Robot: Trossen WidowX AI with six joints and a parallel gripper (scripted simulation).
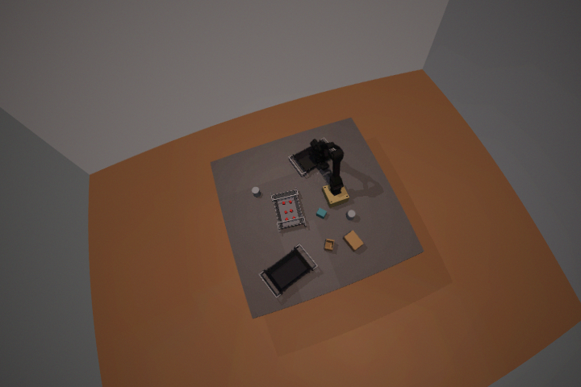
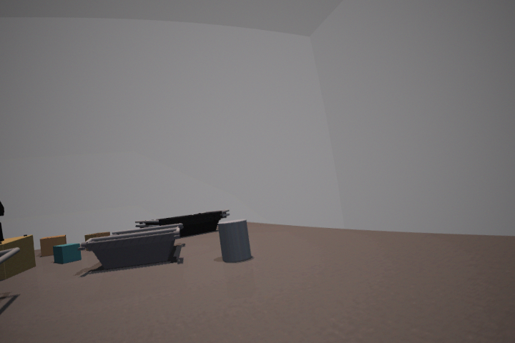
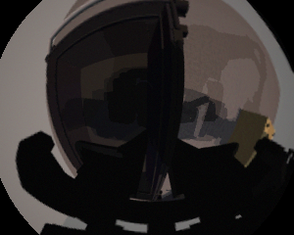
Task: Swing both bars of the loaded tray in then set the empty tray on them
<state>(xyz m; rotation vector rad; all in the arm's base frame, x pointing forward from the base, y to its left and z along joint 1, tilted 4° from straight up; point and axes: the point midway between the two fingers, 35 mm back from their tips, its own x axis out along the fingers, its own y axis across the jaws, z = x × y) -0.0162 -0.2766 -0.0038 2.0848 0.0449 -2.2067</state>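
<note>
Right now the black tray is 80 mm to the right of my gripper tip, 30 mm above it and 10 mm ahead of it. Also, from my gripper tip: tan box: 600 mm to the left, 240 mm ahead, 10 mm below; teal block: 360 mm to the left, 180 mm ahead; flat tan block: 650 mm to the left, 80 mm ahead, 10 mm above.
</note>
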